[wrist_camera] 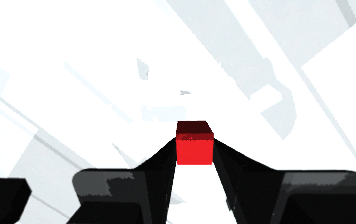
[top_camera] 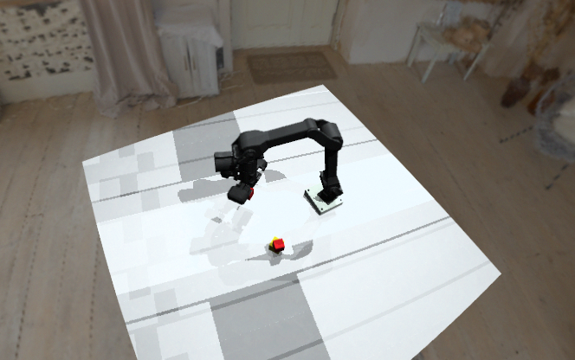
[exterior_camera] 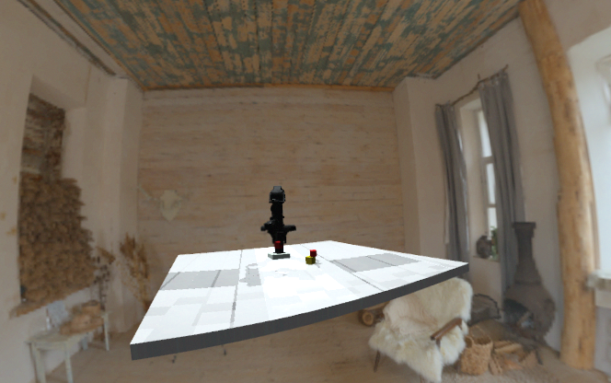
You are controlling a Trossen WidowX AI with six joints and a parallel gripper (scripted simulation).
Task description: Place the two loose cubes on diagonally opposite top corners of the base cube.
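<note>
Right now my gripper tip is 19 cm to the right of the yellow base cube, 10 cm above it and 2 cm short of it.
</note>
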